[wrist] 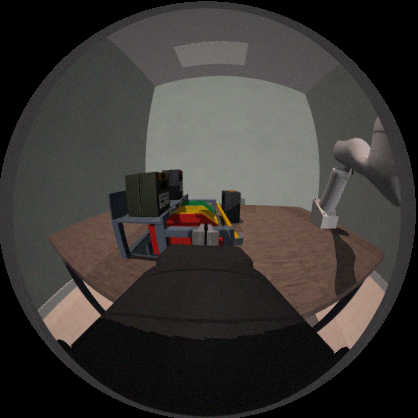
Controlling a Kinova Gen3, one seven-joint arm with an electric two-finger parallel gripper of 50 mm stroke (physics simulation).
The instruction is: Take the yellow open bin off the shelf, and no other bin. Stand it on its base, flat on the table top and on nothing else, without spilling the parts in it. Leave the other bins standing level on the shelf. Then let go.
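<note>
The yellow bin sits on the grey-blue shelf, between the red bin on the near side and the green bin on the far side. Its upper edge and sloped side show; its base and the parts in it are hidden. My gripper is shut with nothing between the fingers. In the view the fingertips overlap the near end of the shelf, below the red bin's upper part, and they appear apart from the yellow bin. I cannot tell whether they touch the shelf.
A yellow bar runs along the shelf's front. An olive case and a dark case stand on the shelf's upper level. A black case stands beyond the bar on the wooden table. The arm's white base is at the right.
</note>
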